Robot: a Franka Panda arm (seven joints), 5 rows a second.
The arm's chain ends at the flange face. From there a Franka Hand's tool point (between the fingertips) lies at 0.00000 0.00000 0.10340 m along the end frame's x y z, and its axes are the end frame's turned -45 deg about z.
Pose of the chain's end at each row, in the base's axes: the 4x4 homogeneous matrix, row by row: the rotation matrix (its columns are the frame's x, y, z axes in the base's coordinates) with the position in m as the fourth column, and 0 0 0 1 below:
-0.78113 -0.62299 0.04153 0.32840; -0.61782 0.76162 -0.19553 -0.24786; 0.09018 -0.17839 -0.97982 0.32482; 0 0 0 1
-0.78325 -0.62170 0.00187 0.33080; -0.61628 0.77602 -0.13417 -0.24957; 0.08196 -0.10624 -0.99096 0.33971; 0 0 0 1
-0.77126 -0.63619 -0.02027 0.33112; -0.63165 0.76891 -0.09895 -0.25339; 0.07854 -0.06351 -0.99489 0.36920; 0 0 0 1
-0.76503 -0.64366 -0.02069 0.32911; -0.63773 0.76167 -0.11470 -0.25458; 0.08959 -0.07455 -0.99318 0.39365; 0 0 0 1
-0.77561 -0.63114 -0.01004 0.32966; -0.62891 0.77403 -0.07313 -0.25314; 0.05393 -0.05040 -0.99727 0.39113; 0 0 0 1
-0.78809 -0.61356 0.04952 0.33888; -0.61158 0.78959 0.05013 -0.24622; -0.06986 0.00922 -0.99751 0.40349; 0 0 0 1
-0.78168 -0.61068 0.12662 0.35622; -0.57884 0.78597 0.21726 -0.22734; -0.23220 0.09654 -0.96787 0.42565; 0 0 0 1
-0.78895 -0.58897 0.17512 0.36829; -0.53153 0.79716 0.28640 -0.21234; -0.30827 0.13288 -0.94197 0.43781; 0 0 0 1
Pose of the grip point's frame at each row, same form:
-0.11182 -0.99286 0.04153 0.33269; -0.97541 0.10168 -0.19553 -0.26808; 0.18991 -0.06237 -0.97982 0.22351; 0 0 0 1
-0.11423 -0.99345 0.00187 0.33099; -0.98450 0.11295 -0.13417 -0.26344; 0.13308 -0.01717 -0.99096 0.23724; 0 0 0 1
-0.09551 -0.99522 -0.02027 0.32902; -0.99035 0.09706 -0.09895 -0.26362; 0.10044 0.01063 -0.99489 0.26633; 0 0 0 1
-0.08582 -0.99609 -0.02069 0.32697; -0.98953 0.08764 -0.11470 -0.26644; 0.11606 0.01063 -0.99318 0.29096; 0 0 0 1
-0.10216 -0.99472 -0.01004 0.32862; -0.99203 0.10262 -0.07313 -0.26070; 0.07377 0.00250 -0.99727 0.28801; 0 0 0 1
-0.12341 -0.99112 0.04952 0.34400; -0.99078 0.12587 0.05013 -0.24104; -0.05592 -0.04288 -0.99751 0.30035; 0 0 0 1
-0.12092 -0.98455 0.12662 0.36931; -0.96507 0.14646 0.21726 -0.20488; -0.23245 -0.09593 -0.96787 0.32557; 0 0 0 1
-0.14141 -0.97434 0.17512 0.38640; -0.93953 0.18783 0.28640 -0.18273; -0.31194 -0.12402 -0.94197 0.34041; 0 0 0 1

